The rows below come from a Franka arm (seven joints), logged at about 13 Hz.
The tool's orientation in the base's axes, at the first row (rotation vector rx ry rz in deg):
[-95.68 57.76 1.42]
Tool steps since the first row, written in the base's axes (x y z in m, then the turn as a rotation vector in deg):
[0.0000 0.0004 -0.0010 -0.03 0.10 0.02]
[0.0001 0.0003 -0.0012 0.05 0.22 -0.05]
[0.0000 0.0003 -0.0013 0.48 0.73 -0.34]
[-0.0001 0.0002 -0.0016 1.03 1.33 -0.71]
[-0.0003 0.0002 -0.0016 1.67 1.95 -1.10]
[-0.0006 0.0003 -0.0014 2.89 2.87 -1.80]
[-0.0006 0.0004 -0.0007 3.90 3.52 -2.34]
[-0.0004 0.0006 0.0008 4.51 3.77 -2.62]
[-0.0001 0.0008 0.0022 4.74 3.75 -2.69]
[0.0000 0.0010 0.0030 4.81 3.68 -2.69]
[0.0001 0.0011 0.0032 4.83 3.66 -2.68]
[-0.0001 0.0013 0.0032 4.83 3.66 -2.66]
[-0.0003 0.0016 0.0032 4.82 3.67 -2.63]
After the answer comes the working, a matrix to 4 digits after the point.
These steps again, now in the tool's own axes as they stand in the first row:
[0.0003 0.0008 0.0007 -0.09 0.00 0.06]
[0.0005 0.0009 0.0007 -0.07 0.01 0.22]
[0.0005 0.0010 0.0007 0.04 -0.03 0.94]
[0.0006 0.0013 0.0007 0.21 -0.09 1.81]
[0.0005 0.0014 0.0006 0.44 -0.18 2.75]
[0.0001 0.0015 0.0005 1.02 -0.39 4.32]
[-0.0003 0.0009 0.0003 1.54 -0.59 5.51]
[-0.0010 -0.0004 0.0000 1.91 -0.75 6.10]
[-0.0016 -0.0017 -0.0002 2.10 -0.83 6.22]
[-0.0021 -0.0024 -0.0003 2.19 -0.88 6.19]
[-0.0022 -0.0026 -0.0003 2.21 -0.90 6.18]
[-0.0024 -0.0025 -0.0002 2.20 -0.91 6.17]
[-0.0027 -0.0023 0.0000 2.17 -0.93 6.17]

The tool's axes in the first row as the columns of a matrix, in the base's axes (rounded; the answer above uses it unrounded):
[0.6337 -0.6182 0.4650]
[-0.5946 -0.0048 0.8040]
[-0.4948 -0.7860 -0.3707]

